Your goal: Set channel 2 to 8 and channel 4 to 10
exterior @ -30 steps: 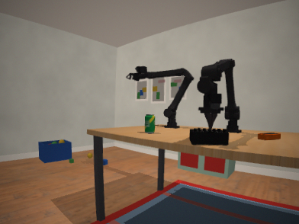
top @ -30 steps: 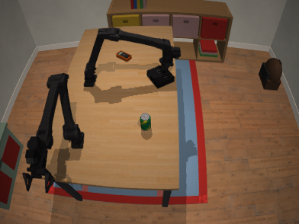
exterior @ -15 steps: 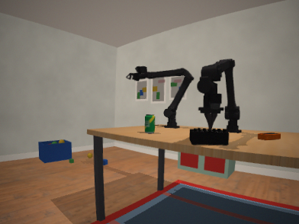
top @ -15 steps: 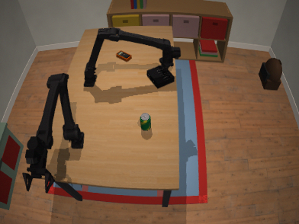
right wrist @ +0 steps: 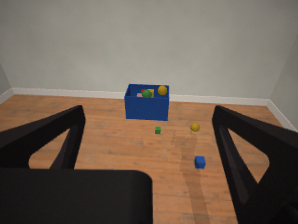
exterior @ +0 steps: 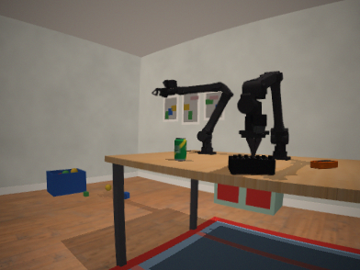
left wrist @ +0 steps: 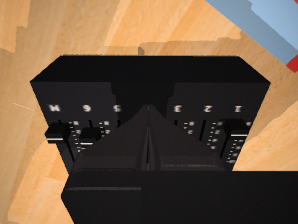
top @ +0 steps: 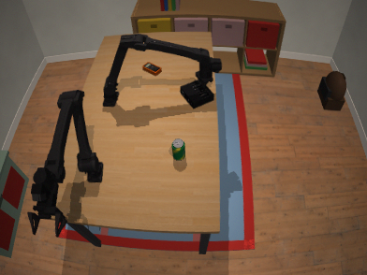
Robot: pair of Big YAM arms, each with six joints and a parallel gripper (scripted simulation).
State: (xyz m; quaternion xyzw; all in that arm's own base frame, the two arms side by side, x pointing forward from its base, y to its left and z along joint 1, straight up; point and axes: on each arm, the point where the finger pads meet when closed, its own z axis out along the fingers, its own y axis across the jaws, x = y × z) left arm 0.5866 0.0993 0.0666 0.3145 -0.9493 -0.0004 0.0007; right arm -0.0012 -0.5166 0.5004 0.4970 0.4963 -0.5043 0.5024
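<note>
My left gripper is now 20 mm past the channel 4 cap and 10 mm to the left of it. Round my left hand: channel 3 knob: 30 mm to the right, 20 mm behind; then channel 2 knob: 60 mm to the right, 20 mm behind.
</note>
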